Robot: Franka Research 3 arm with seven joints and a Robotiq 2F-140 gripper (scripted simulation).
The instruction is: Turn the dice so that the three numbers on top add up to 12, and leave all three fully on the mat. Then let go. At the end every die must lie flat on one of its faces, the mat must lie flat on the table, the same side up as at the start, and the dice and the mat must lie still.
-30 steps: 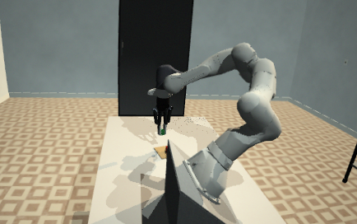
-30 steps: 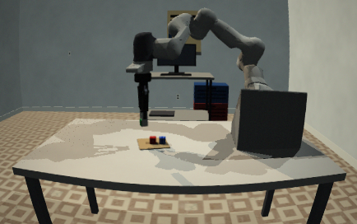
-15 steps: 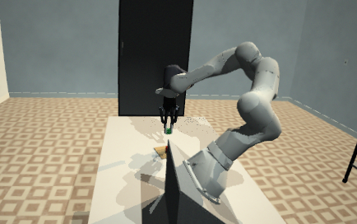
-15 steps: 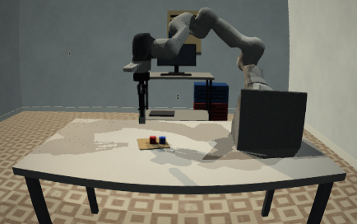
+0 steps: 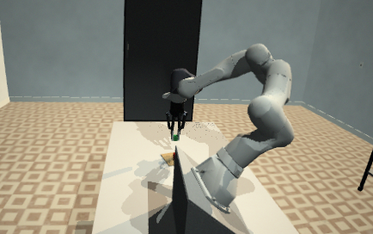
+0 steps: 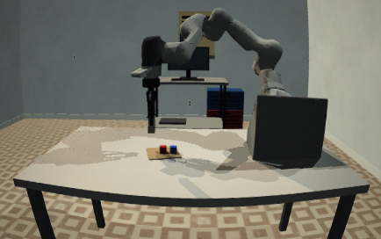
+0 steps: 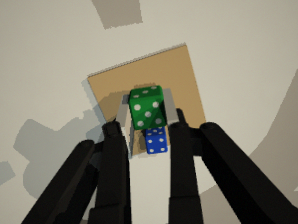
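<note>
The red die lies 50 mm behind my hand and 110 mm below it. The rest, counted from my hand: blue die: 90 mm behind, 110 mm below; green die: 20 mm below; tan mat: 50 mm behind, 130 mm below.
</note>
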